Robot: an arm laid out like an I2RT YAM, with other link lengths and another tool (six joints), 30 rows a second.
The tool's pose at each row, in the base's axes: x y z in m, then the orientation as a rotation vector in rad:
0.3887, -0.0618, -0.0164, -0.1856, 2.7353, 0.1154
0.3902, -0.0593, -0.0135, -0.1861, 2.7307, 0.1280
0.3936, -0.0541, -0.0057, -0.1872, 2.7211, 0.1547
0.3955, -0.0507, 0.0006, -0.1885, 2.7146, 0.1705
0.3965, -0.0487, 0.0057, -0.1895, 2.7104, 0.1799
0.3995, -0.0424, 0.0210, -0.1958, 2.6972, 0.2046
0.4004, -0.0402, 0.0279, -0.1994, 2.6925, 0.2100
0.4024, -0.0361, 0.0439, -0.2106, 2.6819, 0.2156
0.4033, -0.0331, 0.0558, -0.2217, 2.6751, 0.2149
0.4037, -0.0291, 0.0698, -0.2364, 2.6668, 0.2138
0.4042, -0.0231, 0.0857, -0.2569, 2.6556, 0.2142
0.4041, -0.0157, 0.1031, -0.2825, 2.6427, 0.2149
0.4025, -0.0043, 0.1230, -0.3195, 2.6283, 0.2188
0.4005, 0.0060, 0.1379, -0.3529, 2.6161, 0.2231
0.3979, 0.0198, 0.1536, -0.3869, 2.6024, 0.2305
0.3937, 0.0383, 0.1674, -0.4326, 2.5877, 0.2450
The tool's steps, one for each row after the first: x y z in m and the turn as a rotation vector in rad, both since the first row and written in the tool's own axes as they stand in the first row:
-0.0028, 0.0024, -0.0018, -0.0088, -0.0046, 0.0011
-0.0095, 0.0075, -0.0071, -0.0275, -0.0142, 0.0033
-0.0141, 0.0109, -0.0118, -0.0387, -0.0205, 0.0042
-0.0173, 0.0130, -0.0159, -0.0454, -0.0245, 0.0045
-0.0267, 0.0196, -0.0282, -0.0635, -0.0367, 0.0025
-0.0305, 0.0220, -0.0339, -0.0678, -0.0410, 0.0004
-0.0390, 0.0267, -0.0474, -0.0734, -0.0503, -0.0075
-0.0448, 0.0301, -0.0577, -0.0744, -0.0560, -0.0161
-0.0511, 0.0348, -0.0700, -0.0757, -0.0628, -0.0273
-0.0585, 0.0415, -0.0838, -0.0790, -0.0717, -0.0428
-0.0661, 0.0498, -0.0990, -0.0832, -0.0815, -0.0620
-0.0737, 0.0624, -0.1167, -0.0914, -0.0910, -0.0891
-0.0789, 0.0736, -0.1300, -0.0995, -0.0984, -0.1135
-0.0842, 0.0885, -0.1440, -0.1099, -0.1067, -0.1381
-0.0879, 0.1081, -0.1562, -0.1274, -0.1133, -0.1701

